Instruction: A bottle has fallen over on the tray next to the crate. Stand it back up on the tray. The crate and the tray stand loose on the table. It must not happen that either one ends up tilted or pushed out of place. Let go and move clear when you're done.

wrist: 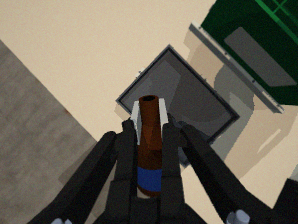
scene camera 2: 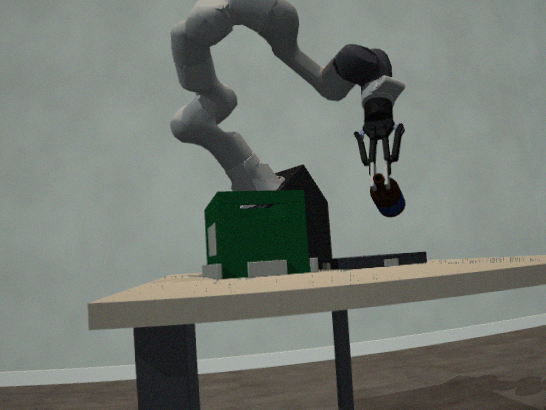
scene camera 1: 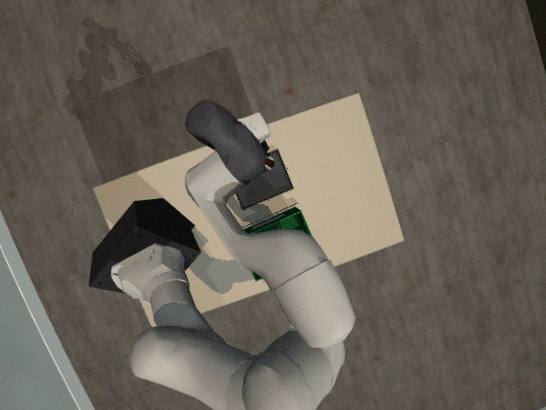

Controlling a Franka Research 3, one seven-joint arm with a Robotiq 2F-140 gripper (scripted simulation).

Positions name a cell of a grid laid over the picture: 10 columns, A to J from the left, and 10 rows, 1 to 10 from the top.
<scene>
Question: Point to a green crate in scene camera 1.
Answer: F6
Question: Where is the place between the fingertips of the gripper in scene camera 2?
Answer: G5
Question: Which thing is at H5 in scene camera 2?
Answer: A bottle.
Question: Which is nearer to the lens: the bottle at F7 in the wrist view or the dark grey tray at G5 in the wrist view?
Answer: The bottle.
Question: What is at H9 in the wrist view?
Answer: The gripper.
</scene>
